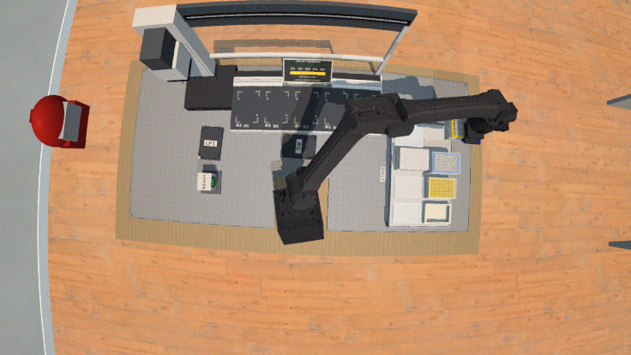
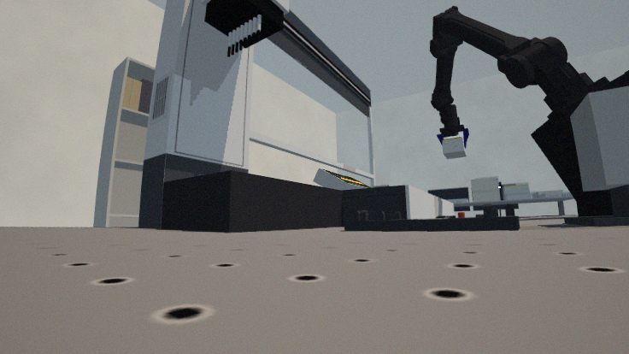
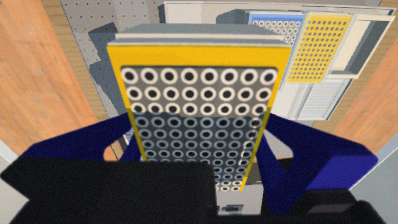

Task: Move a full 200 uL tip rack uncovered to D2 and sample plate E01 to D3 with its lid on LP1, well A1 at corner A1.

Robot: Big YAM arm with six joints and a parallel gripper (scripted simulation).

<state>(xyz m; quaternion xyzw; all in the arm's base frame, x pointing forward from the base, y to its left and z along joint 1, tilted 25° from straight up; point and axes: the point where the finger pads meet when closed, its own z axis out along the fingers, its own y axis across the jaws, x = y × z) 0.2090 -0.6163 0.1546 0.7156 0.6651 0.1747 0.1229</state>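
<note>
The yellow tip rack lies 10 mm behind my hand, 10 mm to the left of it and 10 mm above it. The rest, counted from my hand: clear plate lid: 10 mm ahead, 130 mm to the left, 240 mm below; white sealed block: 90 mm behind, 140 mm to the left, 190 mm below; sample plate: 10 mm ahead, 130 mm to the left, 250 mm below.
</note>
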